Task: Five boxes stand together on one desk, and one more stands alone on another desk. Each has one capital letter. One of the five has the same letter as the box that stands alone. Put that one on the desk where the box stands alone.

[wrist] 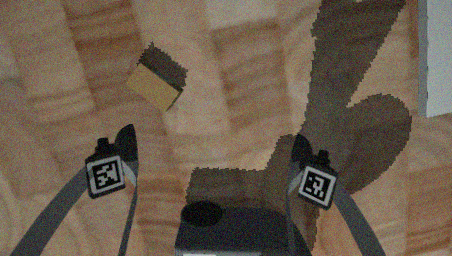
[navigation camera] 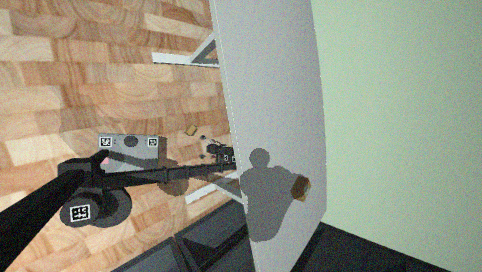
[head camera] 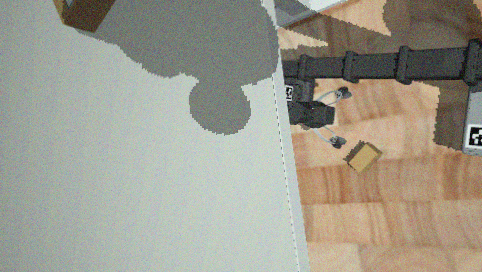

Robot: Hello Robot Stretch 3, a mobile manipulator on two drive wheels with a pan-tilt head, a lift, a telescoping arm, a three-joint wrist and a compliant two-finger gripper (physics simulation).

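Places are measured from the robot's base along level axes (x ahead, y left, z up), in millimetres.
Where they show: gripper, between the fingertips: (navigation camera: 201, 146) (head camera: 344, 118); robot's base, origin of its link: (navigation camera: 130, 140).
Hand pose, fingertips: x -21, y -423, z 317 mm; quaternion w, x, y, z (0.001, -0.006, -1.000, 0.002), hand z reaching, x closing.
Things, the pixels of their top centre, and the offset from my fingertips. Level surfaces: height alone.
- small tan box, centre of its top: (head camera: 362, 158) (navigation camera: 191, 130) dz -256, dx +125, dy -23 mm
- brown box, centre of its top: (navigation camera: 306, 190) dz +684, dx -144, dy -179 mm
- pale desk, height of its surface: dz +634 mm
A small tan box (head camera: 363, 157) (navigation camera: 191, 130) (wrist: 154, 87) lies on the wood floor beside the desk; no letter shows on its visible faces. My gripper (head camera: 341, 117) (navigation camera: 202, 146) (wrist: 215, 147) is open and empty, with its fingers apart above the floor. In the wrist view the box is beyond the left fingertip. The wrist is partly hidden under the desk's edge. A brown box (head camera: 90, 15) (navigation camera: 301, 188) stands on the pale desk (head camera: 150, 200) (navigation camera: 275, 75); its pale face shows in the navigation view, but the letter cannot be read.
The telescoping arm (head camera: 380, 65) (navigation camera: 185, 173) reaches from the mast to the desk's edge. My base (head camera: 472, 120) (navigation camera: 131, 150) stands on the floor. White desk feet (navigation camera: 172, 59) (wrist: 441, 55) rest on the floor. Dark panels (navigation camera: 215, 235) lie near the desk's end; a green wall (navigation camera: 400, 125) is behind it.
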